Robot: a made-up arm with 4 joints.
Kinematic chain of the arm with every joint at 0, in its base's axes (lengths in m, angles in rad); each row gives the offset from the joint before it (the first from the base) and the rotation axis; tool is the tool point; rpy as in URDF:
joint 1: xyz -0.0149 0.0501 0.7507 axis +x
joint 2: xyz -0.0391 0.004 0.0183 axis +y
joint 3: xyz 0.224 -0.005 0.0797 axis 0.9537 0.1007 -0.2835
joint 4: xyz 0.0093 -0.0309 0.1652 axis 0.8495 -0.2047 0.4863
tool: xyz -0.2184 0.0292 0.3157 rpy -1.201 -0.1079 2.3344
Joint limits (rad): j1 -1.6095..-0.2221 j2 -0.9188..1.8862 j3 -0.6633..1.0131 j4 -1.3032..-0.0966
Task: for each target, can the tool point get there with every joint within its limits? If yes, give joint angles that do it. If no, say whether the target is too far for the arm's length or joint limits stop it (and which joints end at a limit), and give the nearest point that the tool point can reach.
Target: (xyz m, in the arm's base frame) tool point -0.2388 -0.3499 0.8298
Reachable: no: joint limits stop it (at a limit: joint 1, joint 2, joint 3, joint 4) | nearest point -0.3768 -0.2166 1.1102 | short by 0.340 m
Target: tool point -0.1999 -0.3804 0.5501
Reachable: no: joint limits stop it (at a limit: joint 1, joint 2, joint 3, joint 4) | nearest point -0.0222 -0.1100 0.3376 | short by 0.387 m
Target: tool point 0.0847 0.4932 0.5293
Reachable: yes | joints -1.1050 -0.0753 -0.3126 -1.1620
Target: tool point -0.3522 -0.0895 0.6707
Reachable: no: joint limits stop it (at a limit: joint 1, joint 2, joint 3) | nearest point -0.4218 0.2956 0.4627 | short by 0.443 m
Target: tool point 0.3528 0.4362 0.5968
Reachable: yes | joints -1.4521 0.4005 0.3807 -1.1505
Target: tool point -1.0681 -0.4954 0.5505
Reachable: no: too far | nearest point -0.3768 -0.2166 1.1102 | short by 0.932 m
